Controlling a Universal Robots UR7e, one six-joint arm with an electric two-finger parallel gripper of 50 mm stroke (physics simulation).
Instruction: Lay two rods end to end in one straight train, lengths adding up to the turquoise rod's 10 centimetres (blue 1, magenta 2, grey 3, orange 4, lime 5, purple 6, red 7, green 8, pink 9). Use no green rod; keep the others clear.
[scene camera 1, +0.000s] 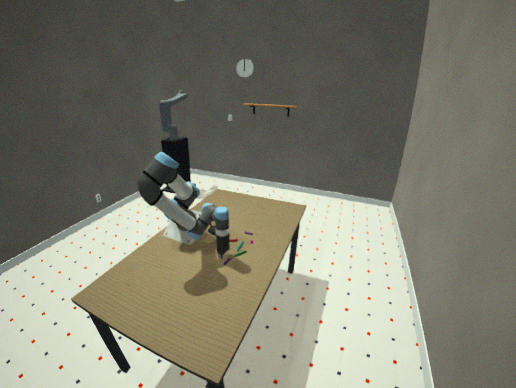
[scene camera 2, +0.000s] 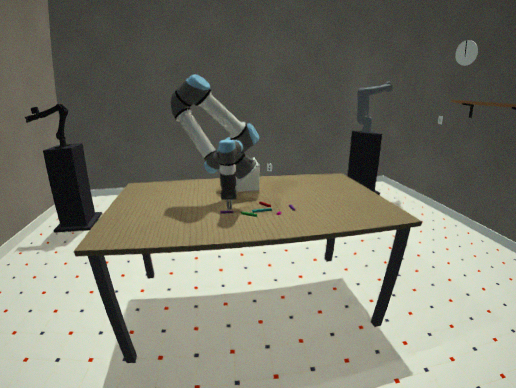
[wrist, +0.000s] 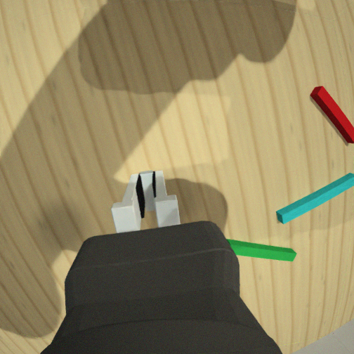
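Seen in the pictures: gripper, fingertip midpoint: (scene camera 1: 220, 257) (scene camera 2: 229, 207); arm's base, link origin: (scene camera 2: 246, 170).
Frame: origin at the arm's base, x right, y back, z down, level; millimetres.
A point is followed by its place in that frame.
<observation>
My gripper (scene camera 1: 220, 256) @[x 161, y -333, z 101 mm] (scene camera 2: 229, 205) @[x 161, y -333, z 101 mm] (wrist: 148, 185) points down, low over the table, and is shut on the light grey rod (wrist: 148, 192). The rod stretches lengthwise between the black finger pads; I cannot tell whether it touches the table. The turquoise rod (scene camera 1: 240, 246) @[x 21, y -410, z 95 mm] (scene camera 2: 262, 210) @[x 10, y -409, z 98 mm] (wrist: 316, 198) lies to the right in the wrist view. A red rod (scene camera 1: 233, 240) @[x -27, y -340, z 97 mm] (scene camera 2: 265, 204) @[x -26, y -339, z 97 mm] (wrist: 332, 115) lies beyond it. One purple rod (scene camera 1: 227, 261) @[x 185, y -391, z 97 mm] (scene camera 2: 227, 212) @[x 182, y -394, z 99 mm] lies close to the gripper; my gripper body hides that area in the wrist view. Another purple rod (scene camera 1: 249, 233) @[x -145, y -412, z 97 mm] (scene camera 2: 292, 207) @[x -147, y -415, z 95 mm] lies farther off.
A green rod (scene camera 1: 241, 253) @[x 83, y -441, z 98 mm] (scene camera 2: 249, 214) @[x 83, y -442, z 98 mm] (wrist: 262, 250) lies between the near purple rod and the turquoise rod. A small magenta rod (scene camera 1: 252, 242) @[x -53, y -467, z 99 mm] (scene camera 2: 279, 213) @[x -61, y -464, z 98 mm] lies near the turquoise rod. The wooden table (scene camera 1: 165, 300) @[x 578, y -221, z 103 mm] (scene camera 2: 325, 200) @[x -375, y -344, z 103 mm] carries them all.
</observation>
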